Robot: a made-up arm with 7 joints.
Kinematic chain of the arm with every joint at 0, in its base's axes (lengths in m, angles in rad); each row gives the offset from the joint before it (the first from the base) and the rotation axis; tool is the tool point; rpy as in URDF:
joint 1: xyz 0 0.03 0.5 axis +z
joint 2: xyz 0 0.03 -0.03 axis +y
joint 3: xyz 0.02 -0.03 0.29 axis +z
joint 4: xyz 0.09 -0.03 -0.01 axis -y
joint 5: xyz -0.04 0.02 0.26 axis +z
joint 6: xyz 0.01 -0.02 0 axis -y
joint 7: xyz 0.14 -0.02 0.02 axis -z
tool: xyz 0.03 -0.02 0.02 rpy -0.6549 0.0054 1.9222
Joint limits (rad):
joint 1: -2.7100..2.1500
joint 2: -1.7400..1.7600
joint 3: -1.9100..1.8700
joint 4: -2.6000..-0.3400
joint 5: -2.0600..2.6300
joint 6: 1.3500..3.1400
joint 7: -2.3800..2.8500
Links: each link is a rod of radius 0.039 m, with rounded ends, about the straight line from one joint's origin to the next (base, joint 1, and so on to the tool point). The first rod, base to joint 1, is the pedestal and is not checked.
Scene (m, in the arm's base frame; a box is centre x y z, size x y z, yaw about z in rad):
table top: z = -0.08
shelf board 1: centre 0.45 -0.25 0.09 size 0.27 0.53 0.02 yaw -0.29
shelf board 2: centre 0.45 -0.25 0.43 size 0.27 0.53 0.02 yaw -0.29
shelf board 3: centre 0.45 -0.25 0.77 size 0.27 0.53 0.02 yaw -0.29
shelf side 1: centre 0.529 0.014 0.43 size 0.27 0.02 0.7 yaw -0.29
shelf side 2: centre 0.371 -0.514 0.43 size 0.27 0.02 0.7 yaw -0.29
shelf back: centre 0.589 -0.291 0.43 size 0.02 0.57 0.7 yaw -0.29
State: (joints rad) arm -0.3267 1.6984 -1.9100 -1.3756 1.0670 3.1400 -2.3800
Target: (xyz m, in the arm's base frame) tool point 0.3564 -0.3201 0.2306
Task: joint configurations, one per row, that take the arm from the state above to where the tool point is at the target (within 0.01 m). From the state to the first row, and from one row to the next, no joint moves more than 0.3 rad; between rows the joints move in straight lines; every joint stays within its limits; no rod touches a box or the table.
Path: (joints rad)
1: -0.2944 1.7189 -1.8700 -1.6278 1.2241 3.1400 -2.3800
2: -0.2622 1.7395 -1.8300 -1.8800 1.3812 3.1400 -2.3800
3: -0.2299 1.7600 -1.7900 -2.1321 1.5383 3.1400 -2.3800
4: -0.1850 1.7600 -1.4933 -2.1719 1.4441 3.1400 -2.3800
5: -0.1400 1.7600 -1.1966 -2.2116 1.3498 3.1400 -2.3800
6: -0.0951 1.7600 -0.9000 -2.2514 1.2555 3.1400 -2.3800
7: -0.0501 1.7600 -0.6033 -2.2911 1.1612 3.1400 -2.3800
8: -0.0665 1.7600 -0.6814 -2.0222 1.0374 3.0682 -2.3800
9: -0.0829 1.7600 -0.7596 -1.7533 0.9136 2.9963 -2.3800
10: -0.0993 1.7600 -0.8377 -1.4845 0.7898 2.9245 -2.3800

